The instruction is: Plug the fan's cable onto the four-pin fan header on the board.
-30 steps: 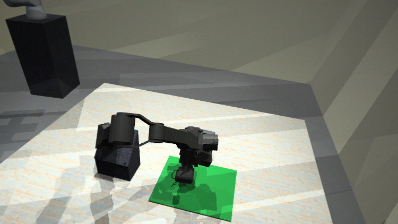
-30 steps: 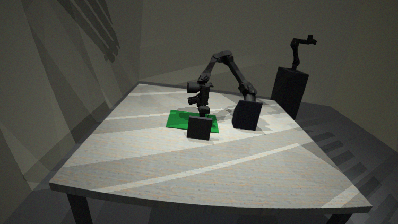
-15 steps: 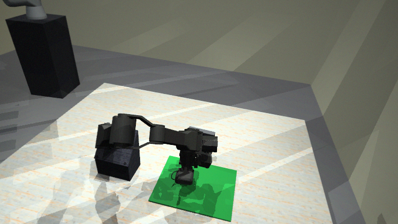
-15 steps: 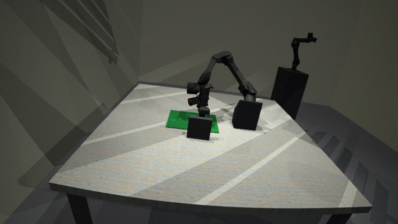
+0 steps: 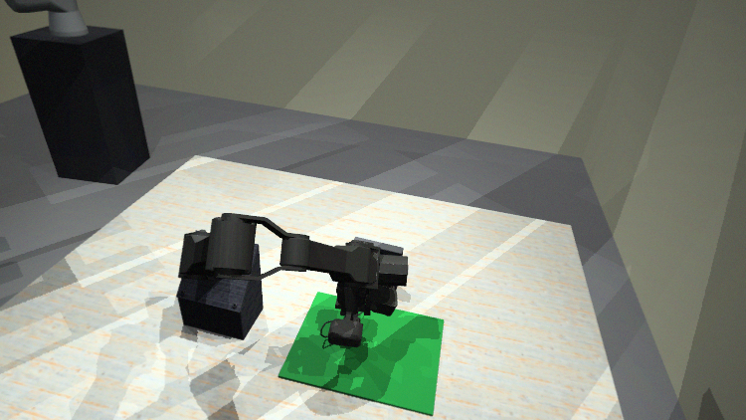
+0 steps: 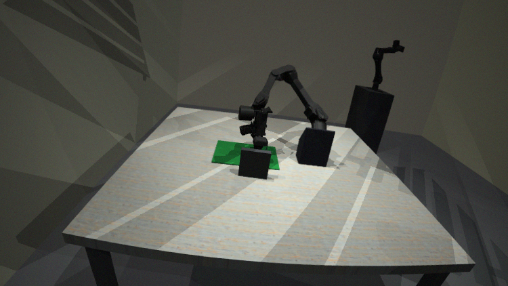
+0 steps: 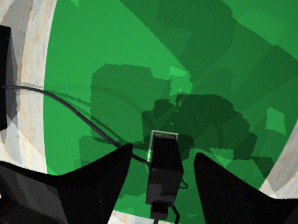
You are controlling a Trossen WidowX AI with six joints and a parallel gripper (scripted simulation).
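Right now the fan cable plug is 10 mm behind my gripper tip and 10 mm above it. The rest, counted from my gripper tip: white four-pin fan header (20 mm below, 10 mm behind); green board (40 mm below, 40 mm ahead, 10 mm to the right); black fan box (190 mm to the left, 40 mm above, 30 mm ahead).
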